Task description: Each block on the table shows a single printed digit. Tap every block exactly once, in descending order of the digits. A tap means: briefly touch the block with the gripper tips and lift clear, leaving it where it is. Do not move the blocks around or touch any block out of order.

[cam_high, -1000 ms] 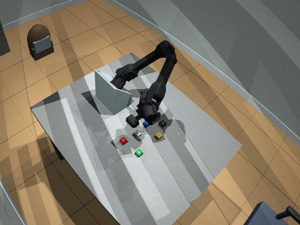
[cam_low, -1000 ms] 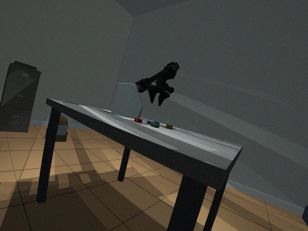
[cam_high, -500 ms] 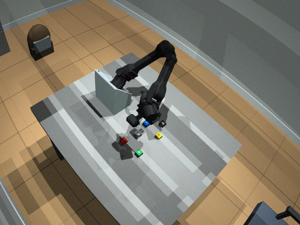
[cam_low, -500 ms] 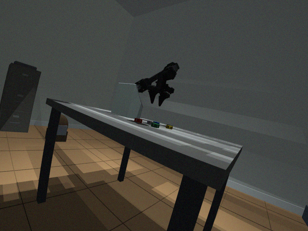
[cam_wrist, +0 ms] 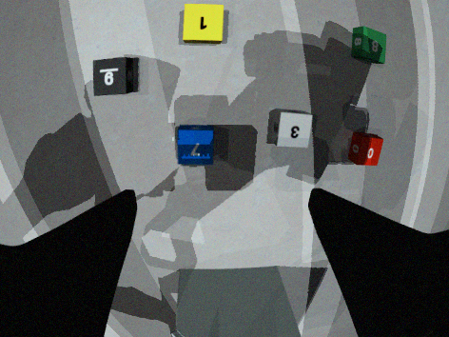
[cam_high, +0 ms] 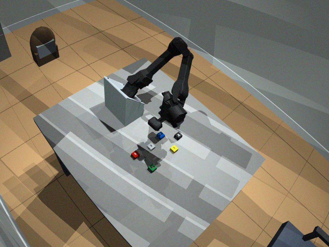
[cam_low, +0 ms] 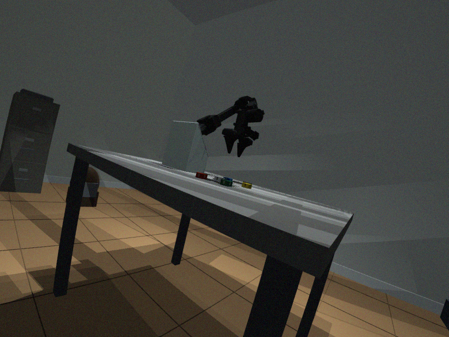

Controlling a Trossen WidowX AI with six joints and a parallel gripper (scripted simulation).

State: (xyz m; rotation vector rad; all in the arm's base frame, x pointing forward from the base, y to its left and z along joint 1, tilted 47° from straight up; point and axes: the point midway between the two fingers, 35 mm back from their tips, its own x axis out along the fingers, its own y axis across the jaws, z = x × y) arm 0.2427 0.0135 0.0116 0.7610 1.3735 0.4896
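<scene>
Right now my gripper tip is 60 mm short of the black block, 80 mm to the right of it and 120 mm above it. Round my gripper tip: white block 70 mm to the right, 120 mm below; blue block 10 mm behind, 20 mm to the left, 120 mm below; yellow block 100 mm ahead, 120 mm below.
</scene>
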